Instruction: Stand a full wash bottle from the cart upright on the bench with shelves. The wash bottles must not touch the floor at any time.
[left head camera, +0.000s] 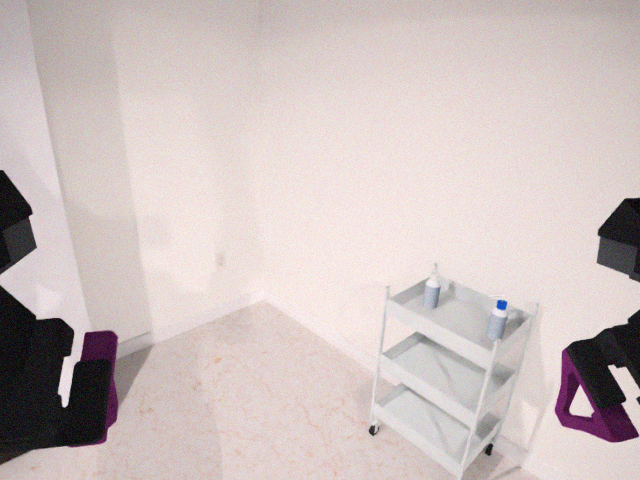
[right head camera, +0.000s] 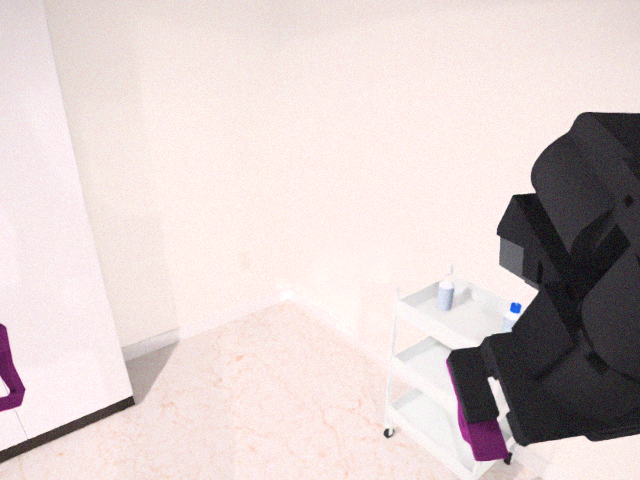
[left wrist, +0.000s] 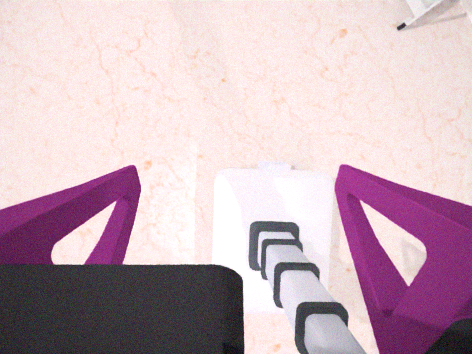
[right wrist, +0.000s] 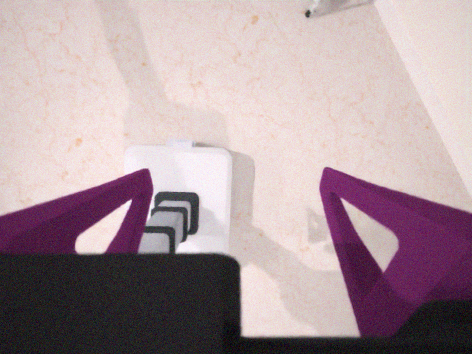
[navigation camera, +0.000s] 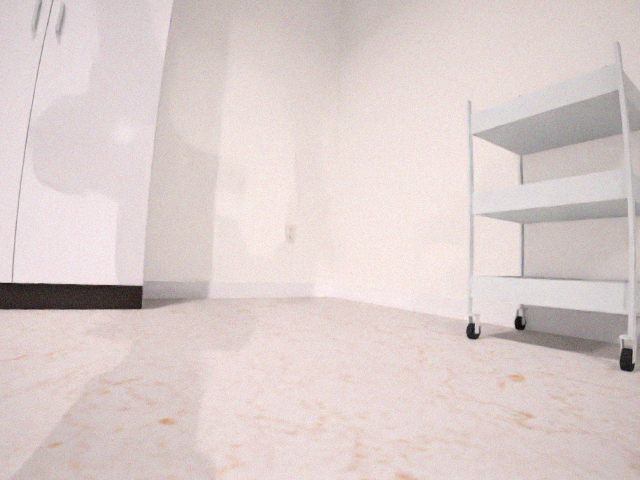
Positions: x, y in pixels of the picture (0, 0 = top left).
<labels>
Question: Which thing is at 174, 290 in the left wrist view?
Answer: My left gripper.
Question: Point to my left gripper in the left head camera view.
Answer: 48, 419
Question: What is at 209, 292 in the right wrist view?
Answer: My right gripper.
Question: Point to my right gripper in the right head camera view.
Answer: At 520, 421
</labels>
